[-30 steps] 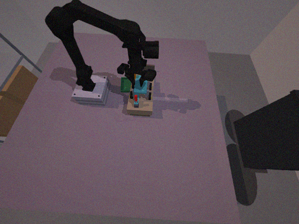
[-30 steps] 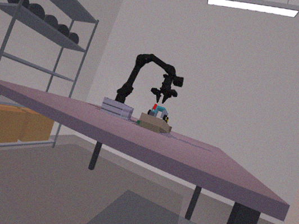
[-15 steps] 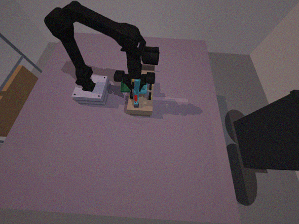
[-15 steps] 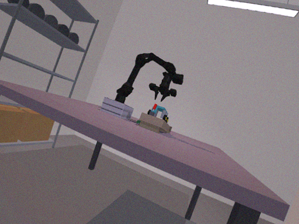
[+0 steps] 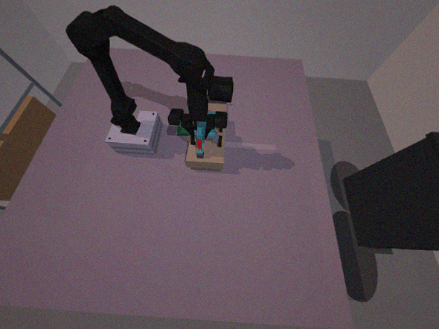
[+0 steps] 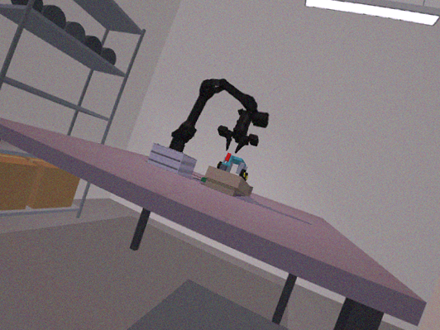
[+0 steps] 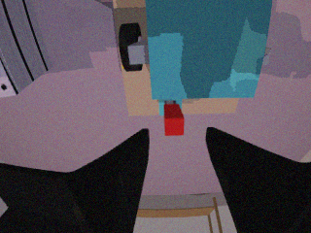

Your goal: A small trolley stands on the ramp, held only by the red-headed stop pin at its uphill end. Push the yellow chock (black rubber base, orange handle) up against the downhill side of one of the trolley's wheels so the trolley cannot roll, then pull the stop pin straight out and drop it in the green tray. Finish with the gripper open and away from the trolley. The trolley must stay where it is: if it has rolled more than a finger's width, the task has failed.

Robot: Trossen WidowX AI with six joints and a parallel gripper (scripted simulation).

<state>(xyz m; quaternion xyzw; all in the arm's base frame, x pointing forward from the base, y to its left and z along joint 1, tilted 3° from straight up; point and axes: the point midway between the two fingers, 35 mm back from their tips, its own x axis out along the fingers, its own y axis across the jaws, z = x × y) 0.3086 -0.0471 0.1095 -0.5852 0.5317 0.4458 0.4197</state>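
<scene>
Right now my gripper tip is 2 cm to the left of the red-headed stop pin and 5 cm above it. Round my gripper tip: tan ramp 1 cm ahead, 9 cm to the left, 13 cm below; yellow chock 5 cm behind, 16 cm to the left, 9 cm below; blue trolley 1 cm ahead, 8 cm to the left, 6 cm below.
</scene>
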